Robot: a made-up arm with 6 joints. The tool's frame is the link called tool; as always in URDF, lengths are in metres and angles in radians. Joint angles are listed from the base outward. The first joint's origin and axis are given. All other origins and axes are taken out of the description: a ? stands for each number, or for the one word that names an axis. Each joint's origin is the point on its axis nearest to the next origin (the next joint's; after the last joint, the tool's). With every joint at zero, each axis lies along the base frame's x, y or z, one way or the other. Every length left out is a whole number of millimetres.
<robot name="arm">
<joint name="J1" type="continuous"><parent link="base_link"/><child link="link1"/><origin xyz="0.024 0.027 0.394"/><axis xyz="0 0 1"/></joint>
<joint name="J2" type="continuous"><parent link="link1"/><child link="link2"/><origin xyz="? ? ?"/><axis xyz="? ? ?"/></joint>
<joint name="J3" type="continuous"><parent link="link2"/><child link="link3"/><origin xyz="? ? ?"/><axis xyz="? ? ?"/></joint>
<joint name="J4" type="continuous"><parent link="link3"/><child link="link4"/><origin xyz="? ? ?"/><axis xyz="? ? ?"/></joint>
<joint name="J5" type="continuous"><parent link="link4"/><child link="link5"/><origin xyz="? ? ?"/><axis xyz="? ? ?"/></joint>
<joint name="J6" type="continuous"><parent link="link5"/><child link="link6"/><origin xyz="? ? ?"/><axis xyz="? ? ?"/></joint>
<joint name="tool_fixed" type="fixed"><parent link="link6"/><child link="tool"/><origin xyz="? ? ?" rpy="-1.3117 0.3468 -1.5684"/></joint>
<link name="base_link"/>
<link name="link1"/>
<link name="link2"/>
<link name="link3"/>
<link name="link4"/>
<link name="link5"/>
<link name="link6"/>
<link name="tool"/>
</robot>
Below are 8 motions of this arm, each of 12 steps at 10 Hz.
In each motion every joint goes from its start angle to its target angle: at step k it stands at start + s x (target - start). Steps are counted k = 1, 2, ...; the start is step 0. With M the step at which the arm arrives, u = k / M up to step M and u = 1 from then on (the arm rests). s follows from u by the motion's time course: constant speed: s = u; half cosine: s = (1 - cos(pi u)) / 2; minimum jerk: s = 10 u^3 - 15 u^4 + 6 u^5.
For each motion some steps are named. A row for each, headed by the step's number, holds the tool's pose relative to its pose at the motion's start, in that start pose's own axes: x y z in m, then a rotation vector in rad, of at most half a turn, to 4 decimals.
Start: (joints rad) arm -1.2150 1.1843 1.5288 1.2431 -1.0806 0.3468
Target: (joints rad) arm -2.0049 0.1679 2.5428 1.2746 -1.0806 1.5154
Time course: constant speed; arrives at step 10
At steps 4, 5, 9, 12:
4: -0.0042 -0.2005 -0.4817 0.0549 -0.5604 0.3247
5: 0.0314 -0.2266 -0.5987 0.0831 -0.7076 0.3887
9: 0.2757 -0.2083 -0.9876 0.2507 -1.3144 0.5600
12: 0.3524 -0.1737 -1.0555 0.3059 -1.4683 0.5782

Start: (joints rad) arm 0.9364 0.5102 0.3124 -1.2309 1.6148 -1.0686
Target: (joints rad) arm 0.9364 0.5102 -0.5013 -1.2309 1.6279 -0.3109
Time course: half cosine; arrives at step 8
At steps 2, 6, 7, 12:
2: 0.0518 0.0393 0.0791 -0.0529 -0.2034 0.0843
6: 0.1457 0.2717 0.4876 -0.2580 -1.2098 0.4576
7: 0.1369 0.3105 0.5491 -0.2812 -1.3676 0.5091
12: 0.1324 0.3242 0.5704 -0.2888 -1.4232 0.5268

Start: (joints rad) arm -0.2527 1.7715 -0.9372 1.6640 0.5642 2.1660
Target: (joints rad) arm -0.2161 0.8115 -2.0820 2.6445 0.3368 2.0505
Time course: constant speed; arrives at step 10
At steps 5, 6, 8, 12:
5: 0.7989 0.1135 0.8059 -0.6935 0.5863 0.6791
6: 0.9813 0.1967 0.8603 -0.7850 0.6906 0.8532
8: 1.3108 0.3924 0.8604 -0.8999 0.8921 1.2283
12: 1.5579 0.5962 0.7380 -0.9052 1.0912 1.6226

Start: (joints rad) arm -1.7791 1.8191 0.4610 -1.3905 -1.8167 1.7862
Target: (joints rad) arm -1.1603 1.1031 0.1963 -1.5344 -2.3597 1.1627
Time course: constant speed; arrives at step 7
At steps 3, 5, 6, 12:
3: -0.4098 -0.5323 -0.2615 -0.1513 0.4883 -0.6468
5: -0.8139 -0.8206 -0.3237 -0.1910 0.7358 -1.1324
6: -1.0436 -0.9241 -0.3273 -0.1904 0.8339 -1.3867
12: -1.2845 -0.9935 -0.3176 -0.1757 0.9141 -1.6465

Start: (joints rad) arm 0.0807 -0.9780 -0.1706 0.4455 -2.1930 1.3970
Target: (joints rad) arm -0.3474 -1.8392 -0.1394 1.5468 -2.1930 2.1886
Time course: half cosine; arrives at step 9
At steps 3, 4, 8, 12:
3: -0.0154 -0.1540 0.3628 0.2269 -0.3277 -0.0110
4: -0.0750 -0.2560 0.5909 0.3811 -0.5507 -0.0174
8: -0.5122 -0.6244 1.2175 0.9782 -1.2954 -0.0566
12: -0.5435 -0.6456 1.2422 1.0151 -1.3323 -0.0602

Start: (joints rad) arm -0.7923 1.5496 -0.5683 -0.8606 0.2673 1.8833
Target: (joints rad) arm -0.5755 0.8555 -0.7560 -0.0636 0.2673 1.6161
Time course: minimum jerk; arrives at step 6
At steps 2, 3, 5, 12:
2: -0.2822 0.0912 -0.1106 -0.0518 -0.1887 -0.1200
3: -0.6168 0.2750 -0.3161 -0.1465 -0.4414 -0.3002
5: -0.9670 0.6607 -0.7512 -0.3385 -0.8166 -0.6256
12: -0.9828 0.6926 -0.7885 -0.3545 -0.8434 -0.6525

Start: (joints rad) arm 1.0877 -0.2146 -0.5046 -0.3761 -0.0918 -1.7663
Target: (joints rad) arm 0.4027 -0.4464 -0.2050 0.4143 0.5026 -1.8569
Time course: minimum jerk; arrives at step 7
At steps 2, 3, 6, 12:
2: 0.0408 -0.0451 -0.0544 0.0618 -0.0675 -0.0452
3: 0.1035 -0.1028 -0.1546 0.1722 -0.1669 -0.1270
6: 0.2585 -0.1617 -0.5094 0.5420 -0.3955 -0.4209
12: 0.2636 -0.1606 -0.5246 0.5575 -0.4029 -0.4341

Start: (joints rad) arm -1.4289 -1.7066 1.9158 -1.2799 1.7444 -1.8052
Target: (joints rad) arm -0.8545 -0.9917 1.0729 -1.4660 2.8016 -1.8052
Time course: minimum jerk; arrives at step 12
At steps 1, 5, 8, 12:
1: 0.0019 -0.0011 0.0031 0.0028 -0.0021 -0.0036
5: 0.1435 -0.0991 0.1801 0.1976 -0.1254 -0.2556
8: 0.3655 -0.2633 0.3041 0.4711 -0.2248 -0.6109
12: 0.4810 -0.3358 0.3175 0.6038 -0.2443 -0.7904

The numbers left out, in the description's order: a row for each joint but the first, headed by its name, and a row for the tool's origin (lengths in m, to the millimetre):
J2: xyz -0.023 0.023 0, axis 0 1 0
J3: xyz 0.018 0 0.907, axis 0 1 0
J4: xyz 0.005 0 0.868, axis 0 0 1
J5: xyz -0.002 0.05 0, axis 0 1 0
J6: xyz -0.007 0 0.084, axis 0 0 1
tool: xyz 0.027 -0.009 0

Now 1 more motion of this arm.
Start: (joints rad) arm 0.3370 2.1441 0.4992 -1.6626 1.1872 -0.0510
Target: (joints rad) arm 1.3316 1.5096 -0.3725 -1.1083 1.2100 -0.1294
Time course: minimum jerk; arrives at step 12
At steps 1, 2, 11, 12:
1: 0.0110 0.0011 -0.0008 -0.0008 -0.0050 0.0060
2: 0.0769 0.0098 -0.0052 -0.0047 -0.0355 0.0416
11: 1.3317 1.6892 0.4829 0.7666 -1.2031 0.7898
12: 1.3311 1.6998 0.4903 0.7748 -1.2090 0.7909

